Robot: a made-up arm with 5 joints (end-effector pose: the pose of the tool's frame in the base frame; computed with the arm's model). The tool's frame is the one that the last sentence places.
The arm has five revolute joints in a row. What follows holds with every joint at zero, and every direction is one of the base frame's. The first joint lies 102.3 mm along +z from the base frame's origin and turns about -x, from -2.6 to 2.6 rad. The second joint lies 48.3 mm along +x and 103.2 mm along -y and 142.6 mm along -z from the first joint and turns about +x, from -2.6 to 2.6 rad. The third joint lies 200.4 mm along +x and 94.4 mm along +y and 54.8 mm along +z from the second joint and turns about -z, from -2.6 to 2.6 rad. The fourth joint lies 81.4 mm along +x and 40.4 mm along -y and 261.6 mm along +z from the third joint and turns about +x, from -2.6 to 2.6 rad. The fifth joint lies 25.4 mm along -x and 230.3 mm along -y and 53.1 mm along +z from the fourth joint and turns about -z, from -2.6 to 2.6 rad. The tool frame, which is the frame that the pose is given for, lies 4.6 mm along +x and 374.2 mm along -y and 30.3 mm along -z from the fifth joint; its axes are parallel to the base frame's.
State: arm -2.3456 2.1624 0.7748 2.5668 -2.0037
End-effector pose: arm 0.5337 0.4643 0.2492 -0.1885 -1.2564 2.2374
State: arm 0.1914 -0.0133 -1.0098 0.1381 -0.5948
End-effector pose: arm 0.8799 -0.0588 0.2381 -0.0082 0.1950 1.5882
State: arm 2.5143 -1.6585 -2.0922 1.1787 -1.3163
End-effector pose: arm 0.1992 -0.3077 0.7347 -0.3804 1.4814 -1.4235
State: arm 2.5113 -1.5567 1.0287 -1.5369 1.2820
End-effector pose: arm 0.0682 -0.7297 0.1527 -0.1060 1.2020 -0.8151
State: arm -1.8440 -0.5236 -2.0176 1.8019 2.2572
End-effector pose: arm 0.4080 -0.1621 0.0308 0.1000 1.2435 0.7598
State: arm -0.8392 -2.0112 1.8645 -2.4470 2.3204
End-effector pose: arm 0.2723 0.4236 -0.2522 1.5219 0.7736 0.2918
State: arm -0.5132 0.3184 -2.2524 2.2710 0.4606
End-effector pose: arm 0.0765 -0.0448 -0.2963 0.8066 1.9323 1.8797
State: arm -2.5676 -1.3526 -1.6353 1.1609 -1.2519
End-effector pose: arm 0.4198 0.3349 0.6563 -1.3899 1.0721 -2.0483
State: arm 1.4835 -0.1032 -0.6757 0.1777 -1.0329
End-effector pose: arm 0.8301 0.1142 0.2123 -0.9705 1.2564 1.2896
